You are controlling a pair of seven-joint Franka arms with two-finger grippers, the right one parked.
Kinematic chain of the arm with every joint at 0, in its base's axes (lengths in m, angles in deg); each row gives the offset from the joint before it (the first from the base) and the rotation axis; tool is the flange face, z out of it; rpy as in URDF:
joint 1: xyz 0 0 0.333 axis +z
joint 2: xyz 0 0 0 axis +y
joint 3: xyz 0 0 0.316 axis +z
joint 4: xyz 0.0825 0 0 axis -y
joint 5: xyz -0.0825 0 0.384 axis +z
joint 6: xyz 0 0 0 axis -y
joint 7: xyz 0.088 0 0 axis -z
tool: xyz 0 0 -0.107 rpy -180 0 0
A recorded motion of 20 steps. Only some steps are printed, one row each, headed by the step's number.
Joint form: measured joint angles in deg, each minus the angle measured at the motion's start. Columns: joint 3, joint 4, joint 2, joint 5, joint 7, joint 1, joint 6.
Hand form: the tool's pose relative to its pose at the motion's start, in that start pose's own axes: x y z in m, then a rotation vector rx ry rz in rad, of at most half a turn. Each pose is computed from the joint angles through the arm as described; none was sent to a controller.
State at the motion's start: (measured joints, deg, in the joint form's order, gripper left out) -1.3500 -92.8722 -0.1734 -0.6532 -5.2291 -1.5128 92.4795
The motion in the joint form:
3: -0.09 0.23 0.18 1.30 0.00 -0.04 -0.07
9: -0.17 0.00 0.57 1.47 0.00 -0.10 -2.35
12: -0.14 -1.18 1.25 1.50 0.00 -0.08 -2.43
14: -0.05 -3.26 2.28 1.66 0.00 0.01 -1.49
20: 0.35 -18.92 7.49 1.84 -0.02 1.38 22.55
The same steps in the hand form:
3: 0.0010 -0.0010 -0.0001 0.0225 0.0017 0.0032
9: -0.0018 -0.0004 0.0090 0.0301 -0.0484 0.0053
12: 0.0000 -0.0010 0.0254 0.0334 -0.0821 0.0045
14: 0.0036 -0.0031 0.0511 0.0391 -0.1196 0.0019
20: 0.0237 -0.0203 0.1977 0.0325 -0.0648 -0.0211

